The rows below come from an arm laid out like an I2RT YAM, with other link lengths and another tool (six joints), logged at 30 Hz.
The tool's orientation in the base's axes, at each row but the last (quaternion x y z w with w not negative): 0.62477, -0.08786, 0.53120, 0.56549; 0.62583, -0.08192, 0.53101, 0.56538; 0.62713, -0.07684, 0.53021, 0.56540; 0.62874, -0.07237, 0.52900, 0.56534; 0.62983, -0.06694, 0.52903, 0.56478; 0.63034, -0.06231, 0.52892, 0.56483; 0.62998, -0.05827, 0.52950, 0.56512; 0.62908, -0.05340, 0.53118, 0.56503; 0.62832, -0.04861, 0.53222, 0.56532
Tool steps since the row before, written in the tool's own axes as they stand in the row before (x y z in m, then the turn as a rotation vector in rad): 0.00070, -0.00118, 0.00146, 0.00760, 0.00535, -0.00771; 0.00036, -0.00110, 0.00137, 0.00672, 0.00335, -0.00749; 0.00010, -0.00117, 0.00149, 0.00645, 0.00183, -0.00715; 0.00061, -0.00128, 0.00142, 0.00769, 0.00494, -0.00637; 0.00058, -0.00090, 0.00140, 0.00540, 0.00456, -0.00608; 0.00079, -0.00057, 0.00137, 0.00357, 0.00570, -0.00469; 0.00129, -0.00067, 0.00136, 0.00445, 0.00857, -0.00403; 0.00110, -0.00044, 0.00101, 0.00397, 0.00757, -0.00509; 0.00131, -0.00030, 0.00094, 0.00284, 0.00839, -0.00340
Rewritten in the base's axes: 0.00196, -0.00042, 0.00011, -0.00496, 0.00805, 0.00751; 0.00171, -0.00053, -0.00013, -0.00380, 0.00813, 0.00565; 0.00172, -0.00072, -0.00036, -0.00266, 0.00826, 0.00456; 0.00197, -0.00036, -0.00007, -0.00381, 0.00719, 0.00761; 0.00169, -0.00048, 0.00013, -0.00437, 0.00592, 0.00573; 0.00154, -0.00045, 0.00048, -0.00511, 0.00348, 0.00539; 0.00183, -0.00014, 0.00078, -0.00626, 0.00242, 0.00803; 0.00138, -0.00003, 0.00072, -0.00644, 0.00333, 0.00681; 0.00134, 0.00010, 0.00094, -0.00643, 0.00114, 0.00688
